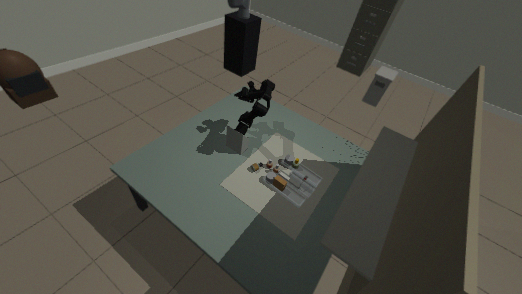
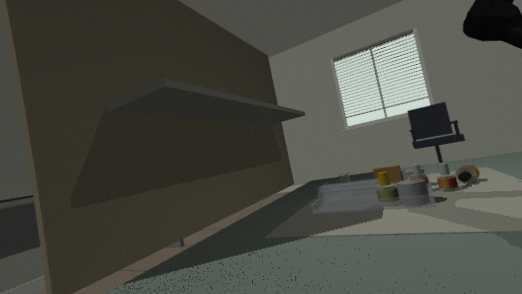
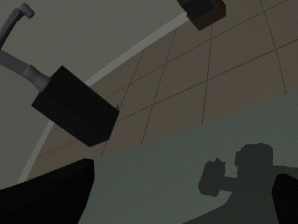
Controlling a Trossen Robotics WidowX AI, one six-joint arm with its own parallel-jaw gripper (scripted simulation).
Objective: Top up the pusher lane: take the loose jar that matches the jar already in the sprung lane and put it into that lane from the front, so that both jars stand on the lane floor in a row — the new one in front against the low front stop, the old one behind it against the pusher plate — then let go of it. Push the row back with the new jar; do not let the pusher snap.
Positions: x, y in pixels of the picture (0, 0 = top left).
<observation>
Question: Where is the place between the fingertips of my gripper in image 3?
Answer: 188, 179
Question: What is my gripper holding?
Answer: Nothing.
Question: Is my gripper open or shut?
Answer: Open.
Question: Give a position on a grey lane rack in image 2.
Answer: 368, 186
</observation>
